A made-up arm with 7 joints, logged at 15 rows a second.
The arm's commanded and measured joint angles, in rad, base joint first. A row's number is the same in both.
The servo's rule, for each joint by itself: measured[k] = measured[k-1] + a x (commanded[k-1-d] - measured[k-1]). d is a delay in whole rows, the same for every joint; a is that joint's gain. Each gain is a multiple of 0.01, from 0.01 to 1. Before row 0 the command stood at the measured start. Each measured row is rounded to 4 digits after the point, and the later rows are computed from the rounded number. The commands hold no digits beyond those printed.
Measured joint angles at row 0:
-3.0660 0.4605 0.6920 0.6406 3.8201 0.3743 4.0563
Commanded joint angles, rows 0 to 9:
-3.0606 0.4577 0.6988 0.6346 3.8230 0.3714 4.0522
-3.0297 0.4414 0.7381 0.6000 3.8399 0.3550 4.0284
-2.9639 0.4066 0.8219 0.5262 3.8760 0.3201 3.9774
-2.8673 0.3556 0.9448 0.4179 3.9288 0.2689 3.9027
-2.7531 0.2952 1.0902 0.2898 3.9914 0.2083 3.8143
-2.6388 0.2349 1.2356 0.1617 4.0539 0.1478 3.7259
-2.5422 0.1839 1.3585 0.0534 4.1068 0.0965 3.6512
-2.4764 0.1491 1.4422 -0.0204 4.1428 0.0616 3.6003
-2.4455 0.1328 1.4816 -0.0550 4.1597 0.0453 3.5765
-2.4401 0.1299 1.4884 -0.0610 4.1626 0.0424 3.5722
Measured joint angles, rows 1 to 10:
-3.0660 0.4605 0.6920 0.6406 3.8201 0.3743 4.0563
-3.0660 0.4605 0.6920 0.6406 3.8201 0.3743 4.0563
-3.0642 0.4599 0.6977 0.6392 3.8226 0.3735 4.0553
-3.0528 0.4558 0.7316 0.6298 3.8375 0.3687 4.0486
-3.0235 0.4450 0.8075 0.6049 3.8706 0.3561 4.0308
-2.9720 0.4253 0.9228 0.5600 3.9207 0.3334 3.9988
-2.8998 0.3967 1.0634 0.4952 3.9815 0.3009 3.9527
-2.8137 0.3611 1.2080 0.4152 4.0438 0.2611 3.8960
-2.7241 0.3221 1.3344 0.3284 4.0980 0.2183 3.8348
-2.6424 0.2840 1.4250 0.2447 4.1365 0.1776 3.7762
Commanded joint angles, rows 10 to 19:
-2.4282 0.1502 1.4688 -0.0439 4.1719 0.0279 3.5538
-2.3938 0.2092 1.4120 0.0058 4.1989 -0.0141 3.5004
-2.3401 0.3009 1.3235 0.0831 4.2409 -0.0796 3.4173
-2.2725 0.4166 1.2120 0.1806 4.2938 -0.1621 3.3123
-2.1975 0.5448 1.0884 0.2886 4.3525 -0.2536 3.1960
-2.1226 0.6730 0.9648 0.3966 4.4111 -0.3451 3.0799
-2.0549 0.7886 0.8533 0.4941 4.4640 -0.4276 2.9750
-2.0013 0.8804 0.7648 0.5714 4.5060 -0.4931 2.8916
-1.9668 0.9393 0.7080 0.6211 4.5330 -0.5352 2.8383
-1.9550 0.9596 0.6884 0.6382 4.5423 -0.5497 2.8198
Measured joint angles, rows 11 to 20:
-2.5774 0.2507 1.4725 0.1728 4.1565 0.1432 3.7263
-2.5321 0.2241 1.4859 0.1167 4.1617 0.1170 3.6878
-2.4978 0.2078 1.4715 0.0782 4.1705 0.0938 3.6543
-2.4635 0.2081 1.4215 0.0608 4.1949 0.0657 3.6158
-2.4228 0.2285 1.3392 0.0662 4.2345 0.0279 3.5662
-2.3732 0.2699 1.2324 0.0937 4.2855 -0.0215 3.5027
-2.3152 0.3304 1.1114 0.1405 4.3431 -0.0818 3.4260
-2.2516 0.4058 0.9883 0.2020 4.4016 -0.1503 3.3395
-2.1867 0.4900 0.8749 0.2721 4.4553 -0.2224 3.2484
-2.1255 0.5759 0.7824 0.3439 4.4989 -0.2928 3.1592

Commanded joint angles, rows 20 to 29:
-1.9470 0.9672 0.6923 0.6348 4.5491 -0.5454 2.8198
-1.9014 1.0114 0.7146 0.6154 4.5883 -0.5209 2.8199
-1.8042 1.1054 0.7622 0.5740 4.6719 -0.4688 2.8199
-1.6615 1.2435 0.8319 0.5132 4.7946 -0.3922 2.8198
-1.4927 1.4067 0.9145 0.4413 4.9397 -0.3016 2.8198
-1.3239 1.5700 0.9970 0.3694 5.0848 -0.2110 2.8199
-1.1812 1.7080 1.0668 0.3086 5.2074 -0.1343 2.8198
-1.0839 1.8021 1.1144 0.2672 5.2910 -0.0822 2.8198
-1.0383 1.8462 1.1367 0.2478 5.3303 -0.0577 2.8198
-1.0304 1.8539 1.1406 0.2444 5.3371 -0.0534 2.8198
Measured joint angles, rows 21 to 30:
-2.0731 0.6558 0.7199 0.4104 4.5282 -0.3558 3.0790
-2.0341 0.7226 0.6934 0.4651 4.5403 -0.4062 3.0142
-2.0054 0.7764 0.6925 0.5058 4.5479 -0.4424 2.9656
-1.9711 0.8281 0.7111 0.5321 4.5826 -0.4628 2.9292
-1.9160 0.8891 0.7540 0.5422 4.6594 -0.4644 2.9019
-1.8320 0.9671 0.8194 0.5352 4.7757 -0.4456 2.8814
-1.7200 1.0638 0.8993 0.5127 4.9167 -0.4082 2.8660
-1.5893 1.1752 0.9814 0.4783 5.0613 -0.3569 2.8545
-1.4546 1.2924 1.0531 0.4376 5.1869 -0.2990 2.8458
-1.3323 1.4045 1.1046 0.3967 5.2764 -0.2426 2.8393

